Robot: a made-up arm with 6 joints. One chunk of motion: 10 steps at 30 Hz.
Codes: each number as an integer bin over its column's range. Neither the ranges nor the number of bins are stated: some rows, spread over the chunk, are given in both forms.
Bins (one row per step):
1: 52 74 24 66 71 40
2: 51 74 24 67 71 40
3: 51 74 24 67 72 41
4: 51 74 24 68 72 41
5: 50 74 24 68 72 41
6: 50 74 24 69 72 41
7: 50 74 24 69 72 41
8: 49 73 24 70 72 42
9: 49 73 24 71 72 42
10: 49 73 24 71 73 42
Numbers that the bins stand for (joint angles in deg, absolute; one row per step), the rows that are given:
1: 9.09 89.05 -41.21 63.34 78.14 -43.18
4: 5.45 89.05 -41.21 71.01 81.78 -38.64
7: 1.82 89.05 -41.21 74.85 81.78 -38.64
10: -1.82 85.41 -41.21 82.53 85.41 -34.09
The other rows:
2: 5.45 89.05 -41.21 67.18 78.14 -43.18
3: 5.45 89.05 -41.21 67.18 81.78 -38.64
5: 1.82 89.05 -41.21 71.01 81.78 -38.64
6: 1.82 89.05 -41.21 74.85 81.78 -38.64
8: -1.82 85.41 -41.21 78.69 81.78 -34.09
9: -1.82 85.41 -41.21 82.53 81.78 -34.09

